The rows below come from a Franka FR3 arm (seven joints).
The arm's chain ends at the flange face. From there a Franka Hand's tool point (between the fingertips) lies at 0.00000 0.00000 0.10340 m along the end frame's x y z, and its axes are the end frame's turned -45 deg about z.
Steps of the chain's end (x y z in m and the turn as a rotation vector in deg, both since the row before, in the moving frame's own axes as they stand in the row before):
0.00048 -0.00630 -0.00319 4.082 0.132 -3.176
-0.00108 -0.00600 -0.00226 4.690 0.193 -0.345
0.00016 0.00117 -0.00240 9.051 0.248 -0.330
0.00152 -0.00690 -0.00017 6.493 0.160 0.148
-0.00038 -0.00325 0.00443 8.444 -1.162 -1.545
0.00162 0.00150 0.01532 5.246 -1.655 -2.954
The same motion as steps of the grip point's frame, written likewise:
0.01002 -0.00930 -0.00345 2.793 2.980 -3.176
0.00969 -0.01076 -0.00261 3.180 3.453 -0.345
0.01107 -0.01028 -0.00369 6.225 6.575 -0.330
0.01444 -0.01186 -0.00083 4.478 4.704 0.148
0.01112 -0.01490 0.00329 6.792 5.149 -1.545
0.00443 -0.00670 0.01484 4.880 2.539 -2.954

